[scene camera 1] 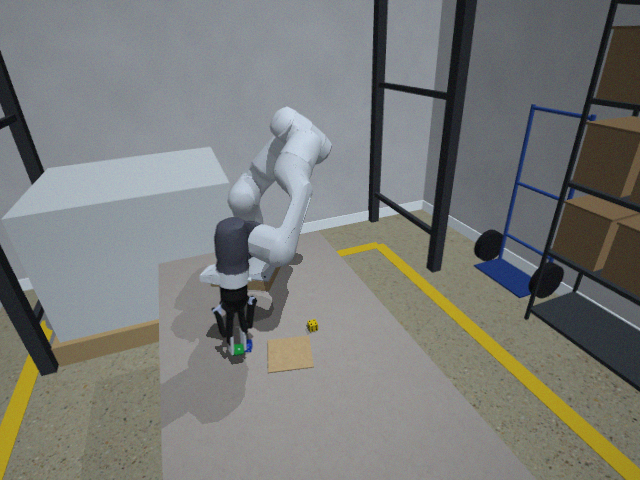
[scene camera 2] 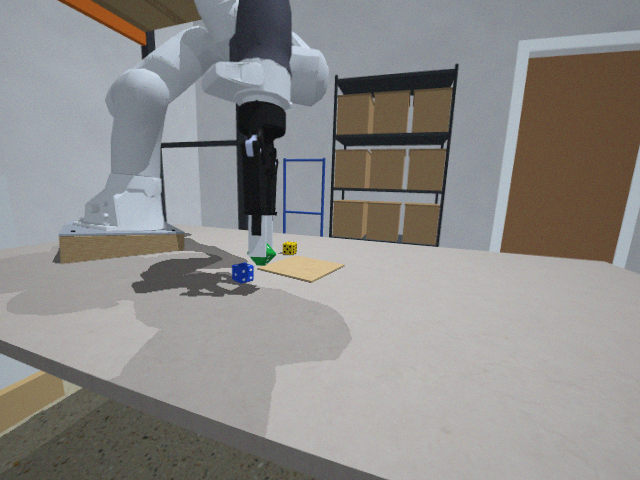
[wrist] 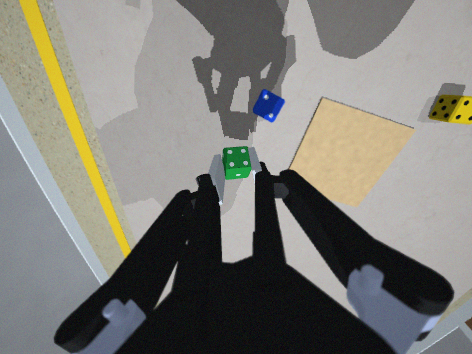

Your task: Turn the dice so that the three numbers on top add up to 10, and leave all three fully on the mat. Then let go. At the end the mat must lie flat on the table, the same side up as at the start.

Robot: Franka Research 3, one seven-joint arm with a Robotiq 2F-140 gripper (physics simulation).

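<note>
My gripper [scene camera 1: 238, 348] [scene camera 2: 261, 252] [wrist: 236, 161] points down and is shut on the green die [scene camera 1: 238, 349] [scene camera 2: 262, 260] [wrist: 236, 162]. The die is tilted and held off the table, left of the mat in scene camera 1; its face with four pips shows in the wrist view. The blue die [scene camera 1: 249, 345] [scene camera 2: 242, 272] [wrist: 268, 105] lies on the table close by, two pips up. The yellow die [scene camera 1: 312, 325] [scene camera 2: 289, 248] [wrist: 451, 109] lies on the table beyond the mat's far right corner in scene camera 1; its top number is unclear. The tan mat [scene camera 1: 290, 354] [scene camera 2: 302, 268] [wrist: 350, 150] lies flat.
The robot base stands on a wooden block [scene camera 2: 121, 246] at the back of the table [scene camera 1: 361, 413]. A large pale box [scene camera 1: 113, 248] stands beside the table on the left in scene camera 1. A blue trolley [scene camera 1: 525, 147] and a rack stand off the table at the right.
</note>
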